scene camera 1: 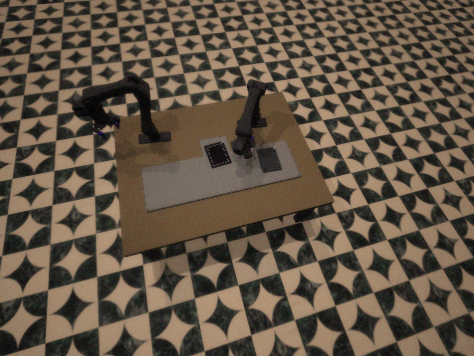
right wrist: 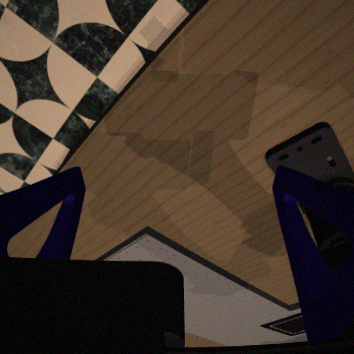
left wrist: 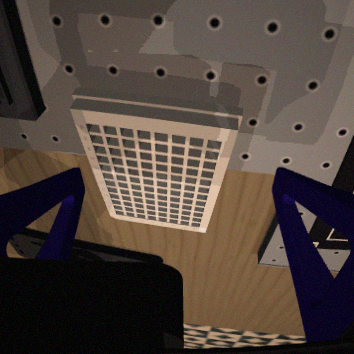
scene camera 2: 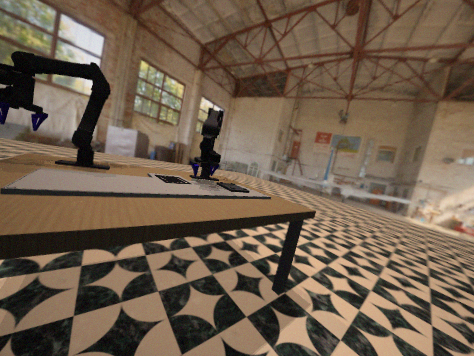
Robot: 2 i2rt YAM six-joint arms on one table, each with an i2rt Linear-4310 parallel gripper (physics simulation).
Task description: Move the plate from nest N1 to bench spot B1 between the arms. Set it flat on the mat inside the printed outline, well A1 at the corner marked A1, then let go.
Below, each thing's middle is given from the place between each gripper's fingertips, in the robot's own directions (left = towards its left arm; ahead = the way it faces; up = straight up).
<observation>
Now: the well plate [left wrist: 159,160] 760 mm to the left of my right hand, 150 mm ahead of it and 110 mm below it.
Now: left hand 4 cm past the well plate, 2 cm to the right of it and 3 cm above it.
</observation>
